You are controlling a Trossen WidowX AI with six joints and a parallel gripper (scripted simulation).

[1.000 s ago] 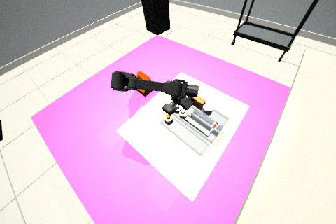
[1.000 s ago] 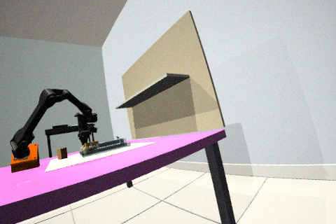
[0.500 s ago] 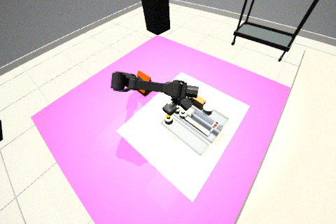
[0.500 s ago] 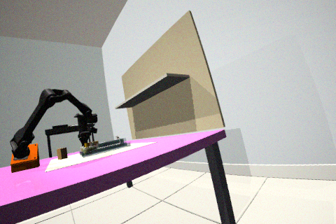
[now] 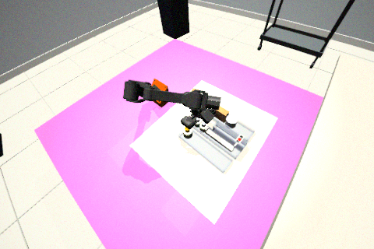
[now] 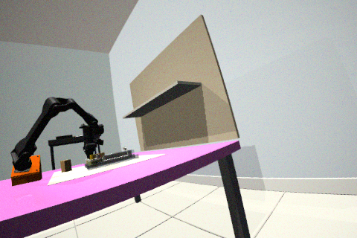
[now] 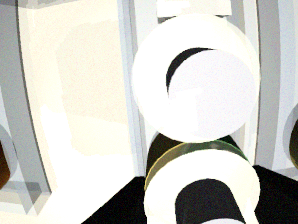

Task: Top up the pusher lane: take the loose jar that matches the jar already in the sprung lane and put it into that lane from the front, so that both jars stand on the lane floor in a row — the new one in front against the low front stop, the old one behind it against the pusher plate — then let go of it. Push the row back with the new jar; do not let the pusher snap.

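My gripper tip is now 140 mm short of the grey lane unit, 40 mm to the right of it and 20 mm above it. Also, from my gripper tip: grey cylinder (120 mm ahead, 140 mm to the left, 10 mm below); then red puck (220 mm ahead, 60 mm to the left, 30 mm above).
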